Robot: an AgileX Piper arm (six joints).
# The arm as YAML. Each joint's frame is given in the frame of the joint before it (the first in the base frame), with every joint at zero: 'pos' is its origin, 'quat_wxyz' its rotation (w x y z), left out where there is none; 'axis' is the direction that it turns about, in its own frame. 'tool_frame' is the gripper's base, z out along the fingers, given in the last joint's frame.
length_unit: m
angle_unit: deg
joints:
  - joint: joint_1
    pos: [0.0, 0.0, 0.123]
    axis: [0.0, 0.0, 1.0]
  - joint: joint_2
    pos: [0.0, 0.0, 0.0]
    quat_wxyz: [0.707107, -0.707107, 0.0, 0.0]
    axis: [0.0, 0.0, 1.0]
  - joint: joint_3
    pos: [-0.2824, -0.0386, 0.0]
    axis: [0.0, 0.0, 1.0]
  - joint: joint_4
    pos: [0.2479, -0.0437, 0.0]
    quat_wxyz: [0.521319, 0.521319, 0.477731, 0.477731]
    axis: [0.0, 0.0, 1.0]
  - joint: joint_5
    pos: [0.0, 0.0, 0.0]
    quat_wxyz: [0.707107, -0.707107, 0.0, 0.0]
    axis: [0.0, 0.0, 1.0]
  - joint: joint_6
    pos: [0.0, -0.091, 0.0]
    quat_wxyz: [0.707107, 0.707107, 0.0, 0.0]
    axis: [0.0, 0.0, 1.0]
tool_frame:
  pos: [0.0, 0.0, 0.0]
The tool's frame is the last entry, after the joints.
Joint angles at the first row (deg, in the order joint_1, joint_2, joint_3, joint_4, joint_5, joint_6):
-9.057, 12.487, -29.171, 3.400, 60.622, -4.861
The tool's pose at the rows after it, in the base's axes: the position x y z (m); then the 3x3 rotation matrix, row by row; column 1 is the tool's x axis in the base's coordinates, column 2 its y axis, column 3 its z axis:
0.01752, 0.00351, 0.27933; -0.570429, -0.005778, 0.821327; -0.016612, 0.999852, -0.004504; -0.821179, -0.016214, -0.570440
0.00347, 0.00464, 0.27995; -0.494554, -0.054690, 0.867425; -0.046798, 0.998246, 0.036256; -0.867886, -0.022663, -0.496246
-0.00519, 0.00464, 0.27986; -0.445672, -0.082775, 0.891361; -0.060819, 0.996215, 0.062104; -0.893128, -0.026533, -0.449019
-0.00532, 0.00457, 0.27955; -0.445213, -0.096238, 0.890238; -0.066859, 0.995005, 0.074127; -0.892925, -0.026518, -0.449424
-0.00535, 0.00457, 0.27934; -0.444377, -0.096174, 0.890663; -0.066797, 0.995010, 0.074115; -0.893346, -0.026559, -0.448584
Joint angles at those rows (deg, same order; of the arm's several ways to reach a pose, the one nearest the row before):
-3.919, 8.424, -29.172, 3.397, 60.621, -4.857
-1.018, 3.327, -29.112, 3.399, 60.621, -4.859
0.671, 0.222, -29.111, 3.397, 60.648, -4.858
1.444, 0.164, -29.057, 3.398, 60.677, -4.858
1.442, 0.100, -29.001, 3.400, 60.632, -4.860

